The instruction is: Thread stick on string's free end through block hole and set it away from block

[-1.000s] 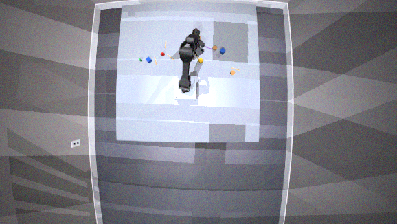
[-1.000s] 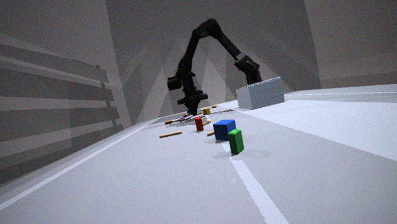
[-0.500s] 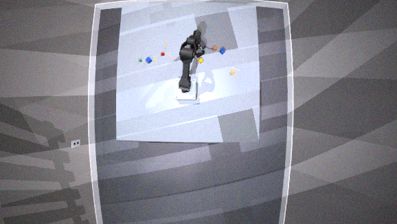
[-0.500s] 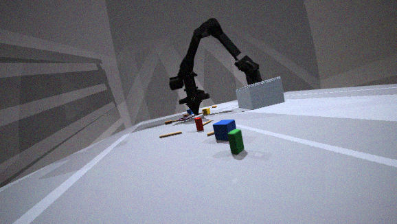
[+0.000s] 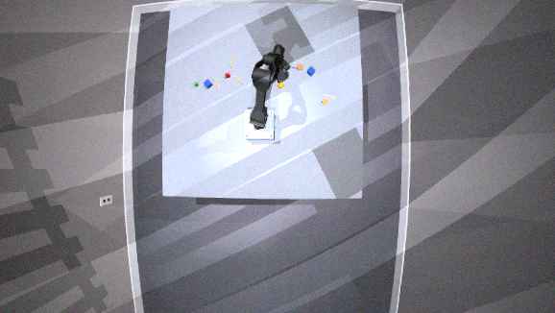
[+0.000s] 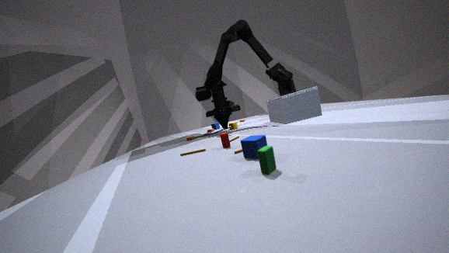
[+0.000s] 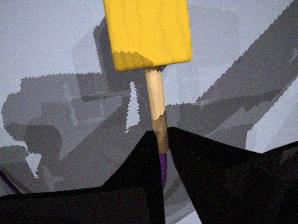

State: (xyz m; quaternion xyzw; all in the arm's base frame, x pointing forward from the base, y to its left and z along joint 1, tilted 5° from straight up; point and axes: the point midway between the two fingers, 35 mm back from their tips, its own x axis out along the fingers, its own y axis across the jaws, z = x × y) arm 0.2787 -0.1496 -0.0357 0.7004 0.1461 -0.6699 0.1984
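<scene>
My gripper tip is 5 cm past the yellow wooden block and 3 cm to the left of it. Round my gripper tip: thin wooden stick (1 cm behind, 1 cm to the right); then round orange button (5 cm ahead, 17 cm to the right, 1 cm below); then red block (8 cm ahead, 29 cm to the left, 1 cm above).
</scene>
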